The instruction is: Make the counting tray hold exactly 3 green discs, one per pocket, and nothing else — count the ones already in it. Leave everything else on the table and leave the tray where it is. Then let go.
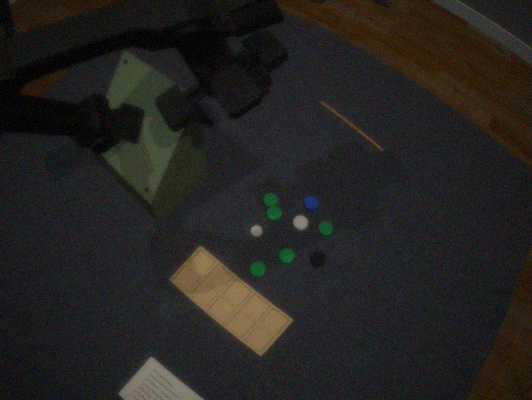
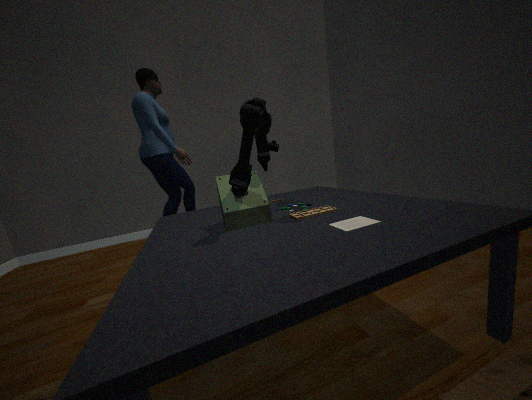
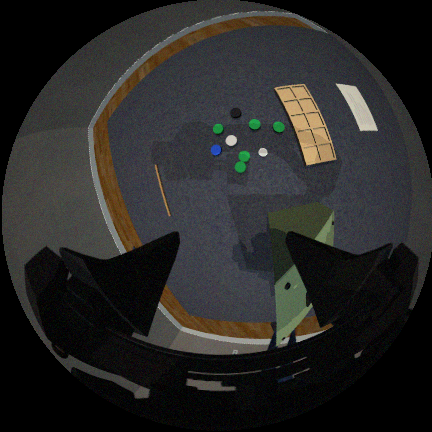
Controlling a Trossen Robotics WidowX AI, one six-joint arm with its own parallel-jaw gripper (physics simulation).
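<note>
The tan counting tray [image 1: 231,301] [image 2: 313,212] [image 3: 305,123] lies flat with two rows of pockets; no disc shows in its pockets. Several green discs lie loose beside it: one [image 1: 257,269] [image 3: 278,127] nearest the tray, one [image 1: 286,255] [image 3: 254,124] next to that, one [image 1: 326,228] [image 3: 218,129] farther out, and two close together, one [image 1: 274,213] [image 3: 244,156] and another [image 1: 270,199] [image 3: 240,167]. My gripper [image 2: 265,163] [image 3: 234,237] is open and empty, high above the table and away from the tray and discs.
Among the green discs lie a blue disc [image 1: 311,202] [image 3: 215,150], a black disc [image 1: 317,259] [image 3: 235,113], a larger white disc [image 1: 300,222] [image 3: 231,140] and a smaller one [image 1: 256,230] [image 3: 263,152]. A thin stick [image 1: 351,125], a paper sheet [image 1: 159,382] and the green arm base [image 2: 247,215] are also there.
</note>
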